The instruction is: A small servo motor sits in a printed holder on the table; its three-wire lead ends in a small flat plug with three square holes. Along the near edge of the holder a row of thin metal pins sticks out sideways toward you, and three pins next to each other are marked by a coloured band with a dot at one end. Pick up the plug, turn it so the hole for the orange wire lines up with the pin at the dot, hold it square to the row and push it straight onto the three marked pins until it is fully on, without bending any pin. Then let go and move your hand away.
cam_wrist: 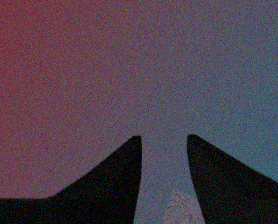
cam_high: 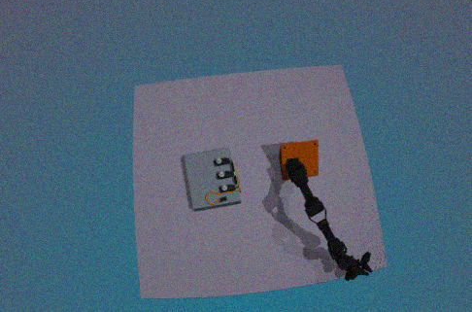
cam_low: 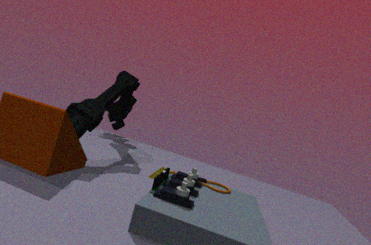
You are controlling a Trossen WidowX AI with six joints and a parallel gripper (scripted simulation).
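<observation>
My gripper tip is now 67 cm short of the servo, 65 cm to the left of it and 6 cm above it. Round my gripper tip: grey printed holder: 77 cm ahead, 64 cm to the right, 8 cm below.
</observation>
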